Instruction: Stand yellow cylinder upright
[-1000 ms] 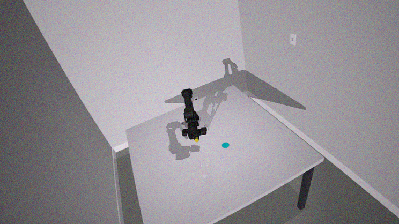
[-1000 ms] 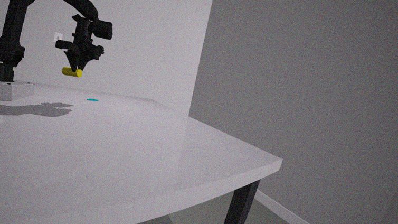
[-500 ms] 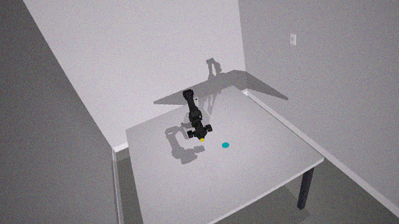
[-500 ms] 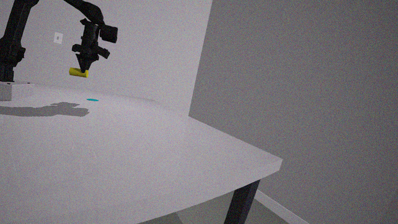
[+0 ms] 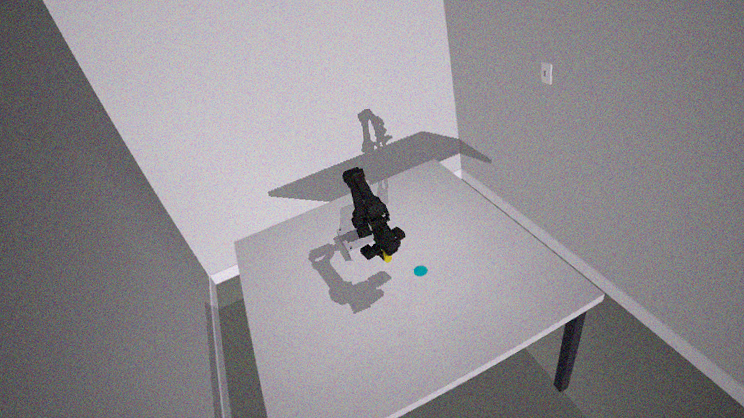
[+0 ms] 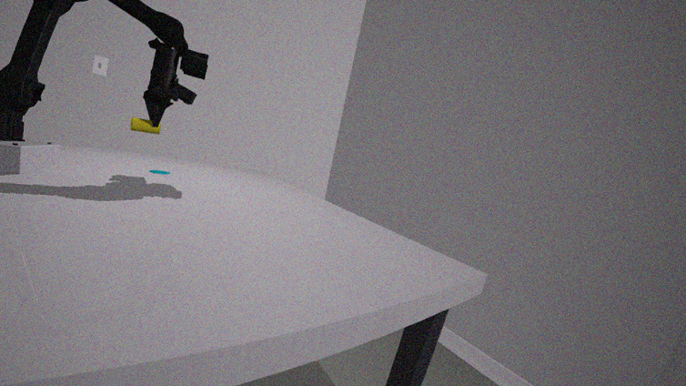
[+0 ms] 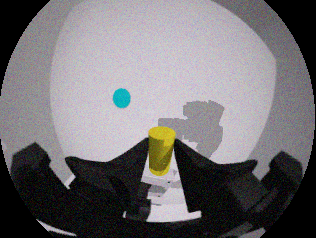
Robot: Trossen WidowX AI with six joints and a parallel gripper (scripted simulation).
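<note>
My gripper tip is 2 cm past the yellow cylinder and 1 cm to the left of it. Round my gripper tip: cyan circle (14 cm below, 13 cm to the left).
</note>
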